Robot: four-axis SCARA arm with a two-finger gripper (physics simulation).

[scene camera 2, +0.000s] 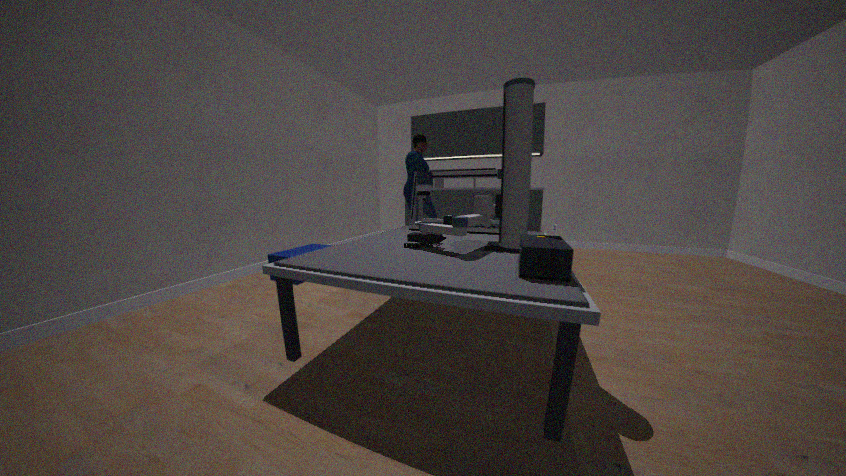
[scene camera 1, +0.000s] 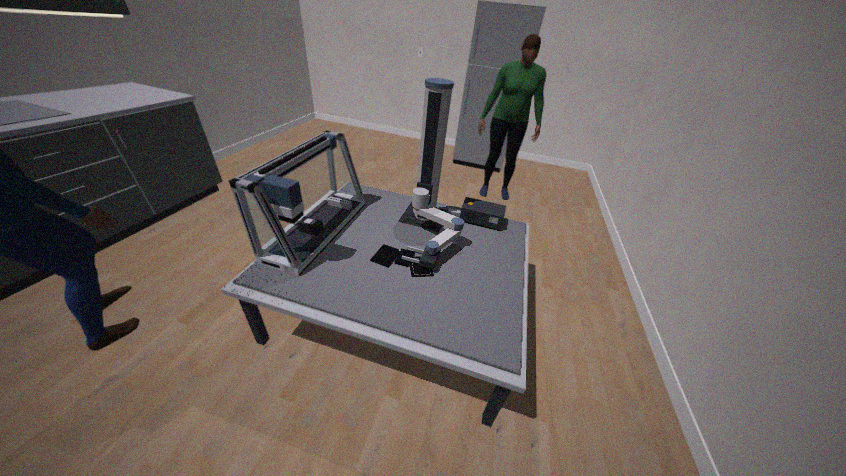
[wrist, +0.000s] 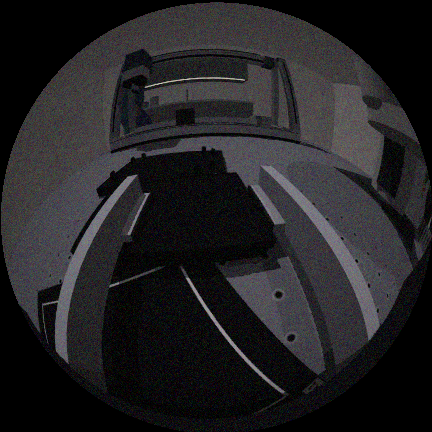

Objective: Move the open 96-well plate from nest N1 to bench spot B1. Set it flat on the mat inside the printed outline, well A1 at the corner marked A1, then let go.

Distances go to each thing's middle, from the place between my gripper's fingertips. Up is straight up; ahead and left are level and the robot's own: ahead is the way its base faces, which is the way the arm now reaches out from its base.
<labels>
The black well plate (wrist: 203,218) lies 30 mm ahead of my hand, 20 mm below it and 10 mm to the left of it. The rest, counted from my hand: black mat with white printed outline (wrist: 179,338) 120 mm to the left, 60 mm ahead, 20 mm below.
</labels>
